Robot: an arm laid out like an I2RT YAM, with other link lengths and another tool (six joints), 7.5 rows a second.
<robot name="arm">
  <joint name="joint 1" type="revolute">
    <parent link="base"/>
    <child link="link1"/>
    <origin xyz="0 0 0.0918" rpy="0 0 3.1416"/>
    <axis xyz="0 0 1"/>
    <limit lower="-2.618" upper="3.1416"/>
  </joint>
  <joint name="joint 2" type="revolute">
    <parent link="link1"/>
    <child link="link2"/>
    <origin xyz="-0.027 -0.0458 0.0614" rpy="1.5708 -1.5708 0"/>
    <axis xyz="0 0 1"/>
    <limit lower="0" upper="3.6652"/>
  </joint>
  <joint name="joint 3" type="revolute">
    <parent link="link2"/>
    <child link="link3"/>
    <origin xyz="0 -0.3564 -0.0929" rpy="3.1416 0 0"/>
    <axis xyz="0 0 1"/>
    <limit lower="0" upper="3.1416"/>
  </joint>
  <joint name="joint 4" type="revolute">
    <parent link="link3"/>
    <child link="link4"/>
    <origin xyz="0.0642 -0.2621 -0.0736" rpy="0 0 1.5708"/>
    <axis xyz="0 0 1"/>
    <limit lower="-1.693" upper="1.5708"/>
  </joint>
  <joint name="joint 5" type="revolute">
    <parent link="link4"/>
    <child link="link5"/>
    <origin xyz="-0.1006 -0.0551 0.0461" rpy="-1.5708 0 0"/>
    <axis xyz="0 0 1"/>
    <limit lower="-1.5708" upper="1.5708"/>
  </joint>
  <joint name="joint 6" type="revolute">
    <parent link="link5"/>
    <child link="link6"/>
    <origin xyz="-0.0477 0 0.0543" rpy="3.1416 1.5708 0"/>
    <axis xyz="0 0 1"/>
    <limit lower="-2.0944" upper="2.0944"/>
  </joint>
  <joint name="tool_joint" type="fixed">
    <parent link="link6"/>
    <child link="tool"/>
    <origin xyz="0.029 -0.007 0.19" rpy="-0.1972 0 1.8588"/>
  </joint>
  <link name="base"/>
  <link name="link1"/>
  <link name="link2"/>
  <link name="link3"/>
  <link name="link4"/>
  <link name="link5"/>
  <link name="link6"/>
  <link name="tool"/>
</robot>
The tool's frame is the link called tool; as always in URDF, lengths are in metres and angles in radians.
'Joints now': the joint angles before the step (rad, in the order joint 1, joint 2, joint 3, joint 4, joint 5, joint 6). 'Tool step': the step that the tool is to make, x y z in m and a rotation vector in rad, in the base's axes. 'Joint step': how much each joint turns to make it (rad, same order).
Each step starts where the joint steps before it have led.
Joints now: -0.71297, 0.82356, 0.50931, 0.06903, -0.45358, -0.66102
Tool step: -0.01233, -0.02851, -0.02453, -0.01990, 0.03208, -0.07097
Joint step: -0.08919, 0.02621, -0.05359, 0.05049, -0.00822, -0.04453
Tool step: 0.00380, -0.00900, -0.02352, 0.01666, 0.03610, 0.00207
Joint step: -0.01996, 0.06421, -0.02776, 0.04459, -0.01672, -0.02306
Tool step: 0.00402, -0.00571, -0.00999, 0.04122, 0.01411, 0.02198
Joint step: -0.03380, 0.06155, 0.00921, 0.01073, -0.05826, -0.00307
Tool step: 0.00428, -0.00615, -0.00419, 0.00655, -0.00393, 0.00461
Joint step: -0.01081, 0.04295, -0.00766, 0.04897, -0.01699, 0.00150
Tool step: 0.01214, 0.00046, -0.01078, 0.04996, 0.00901, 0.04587
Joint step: 0.00002, 0.08112, 0.01227, 0.02911, -0.05206, 0.00763
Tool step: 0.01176, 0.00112, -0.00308, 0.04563, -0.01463, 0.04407
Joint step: 0.00000, 0.07066, 0.00918, 0.05068, -0.05665, 0.02449
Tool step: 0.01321, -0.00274, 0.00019, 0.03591, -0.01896, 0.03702
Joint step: 0.00155, 0.07516, 0.01837, 0.05828, -0.04767, 0.02612
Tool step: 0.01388, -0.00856, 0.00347, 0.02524, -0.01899, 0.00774
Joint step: 0.00916, 0.06448, 0.02453, 0.05834, -0.01085, 0.03832
